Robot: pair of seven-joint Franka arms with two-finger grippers.
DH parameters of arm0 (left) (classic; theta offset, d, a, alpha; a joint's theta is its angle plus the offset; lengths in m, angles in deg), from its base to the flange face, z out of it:
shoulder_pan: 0 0.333 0 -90
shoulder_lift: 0 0 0 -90
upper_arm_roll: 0 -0.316 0.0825 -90
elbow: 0 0 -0.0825 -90
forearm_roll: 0 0.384 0 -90
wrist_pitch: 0 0 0.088 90
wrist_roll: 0 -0.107 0 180
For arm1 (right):
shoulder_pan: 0 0.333 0 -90
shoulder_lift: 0 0 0 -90
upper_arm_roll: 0 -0.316 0.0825 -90
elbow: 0 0 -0.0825 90
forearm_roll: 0 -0.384 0 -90
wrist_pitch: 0 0 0.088 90
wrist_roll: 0 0.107 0 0
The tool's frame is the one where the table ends.
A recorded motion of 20 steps. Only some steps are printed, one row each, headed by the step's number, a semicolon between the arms.
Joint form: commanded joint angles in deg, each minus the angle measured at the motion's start. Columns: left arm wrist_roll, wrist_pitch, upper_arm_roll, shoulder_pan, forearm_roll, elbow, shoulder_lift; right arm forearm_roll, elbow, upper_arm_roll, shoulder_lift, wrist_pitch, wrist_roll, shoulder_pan.
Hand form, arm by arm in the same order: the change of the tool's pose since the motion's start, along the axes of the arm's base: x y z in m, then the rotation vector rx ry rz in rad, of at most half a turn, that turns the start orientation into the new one. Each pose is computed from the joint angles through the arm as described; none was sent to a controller.
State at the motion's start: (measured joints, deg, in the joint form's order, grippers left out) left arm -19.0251 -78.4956 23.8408 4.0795 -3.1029 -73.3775 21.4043; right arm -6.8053 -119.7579 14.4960 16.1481 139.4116 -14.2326 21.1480
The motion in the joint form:
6: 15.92 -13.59 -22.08 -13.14 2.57 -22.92 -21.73; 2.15 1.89 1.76 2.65 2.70 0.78 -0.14
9: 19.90 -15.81 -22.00 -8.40 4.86 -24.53 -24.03; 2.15 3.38 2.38 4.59 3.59 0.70 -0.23
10: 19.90 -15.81 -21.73 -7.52 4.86 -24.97 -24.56; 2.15 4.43 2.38 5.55 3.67 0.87 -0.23
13: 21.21 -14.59 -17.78 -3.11 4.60 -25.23 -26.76; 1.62 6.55 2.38 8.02 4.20 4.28 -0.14
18: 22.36 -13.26 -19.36 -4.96 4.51 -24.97 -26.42; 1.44 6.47 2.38 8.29 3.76 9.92 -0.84
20: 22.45 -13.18 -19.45 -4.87 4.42 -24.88 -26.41; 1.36 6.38 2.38 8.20 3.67 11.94 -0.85
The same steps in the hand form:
6: -0.0643 0.0706 0.0415 0.1902 -0.2115 0.4208; 0.0154 -0.0172 -0.0066 -0.0447 -0.0408 -0.0154
9: -0.0648 0.1195 0.0534 0.2299 -0.2627 0.5686; 0.0242 -0.0231 -0.0132 -0.0575 -0.0517 -0.0226
10: -0.0671 0.1254 0.0548 0.2313 -0.2633 0.5793; 0.0293 -0.0220 -0.0151 -0.0615 -0.0557 -0.0236
13: -0.0796 0.1285 0.0710 0.2344 -0.2734 0.6125; 0.0394 -0.0190 -0.0242 -0.0606 -0.0625 -0.0832
18: -0.0805 0.1267 0.0682 0.2420 -0.2480 0.6255; 0.0386 -0.0269 -0.0284 -0.0519 -0.0504 -0.1959
20: -0.0804 0.1283 0.0687 0.2411 -0.2468 0.6304; 0.0380 -0.0271 -0.0283 -0.0474 -0.0492 -0.2325

